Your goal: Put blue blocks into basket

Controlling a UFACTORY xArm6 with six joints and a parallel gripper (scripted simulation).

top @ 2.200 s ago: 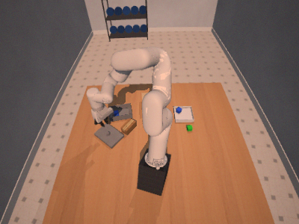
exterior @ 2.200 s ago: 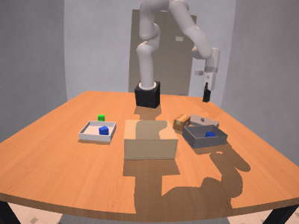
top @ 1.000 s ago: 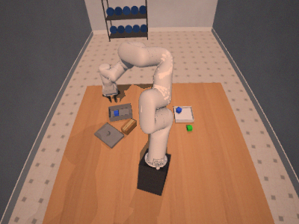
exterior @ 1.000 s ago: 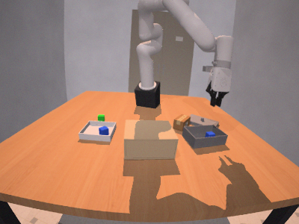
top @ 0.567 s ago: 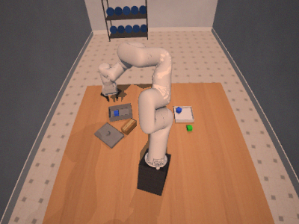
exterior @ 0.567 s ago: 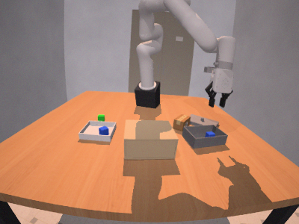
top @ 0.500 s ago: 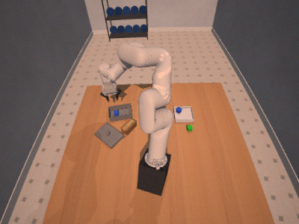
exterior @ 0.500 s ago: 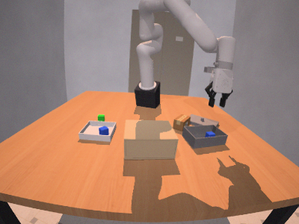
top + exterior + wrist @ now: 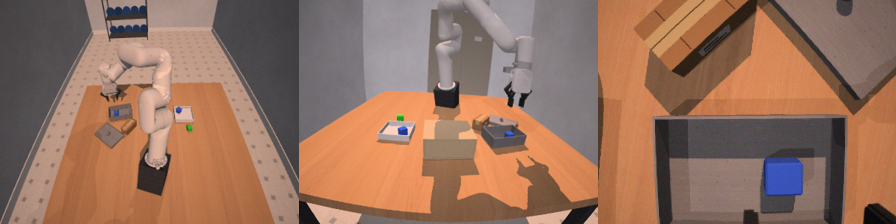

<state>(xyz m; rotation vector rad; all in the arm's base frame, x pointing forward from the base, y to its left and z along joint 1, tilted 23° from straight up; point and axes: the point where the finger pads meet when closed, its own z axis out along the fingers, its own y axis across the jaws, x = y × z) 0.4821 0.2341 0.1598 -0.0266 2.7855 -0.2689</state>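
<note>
The grey metal box lies 16 cm below my hand and 3 cm to the right of it. Round my hand: small brown box 16 cm behind, 15 cm below, 8 cm to the right; drawer 31 cm to the right, 15 cm below; red block 17 cm below, 14 cm behind, 10 cm to the right.
</note>
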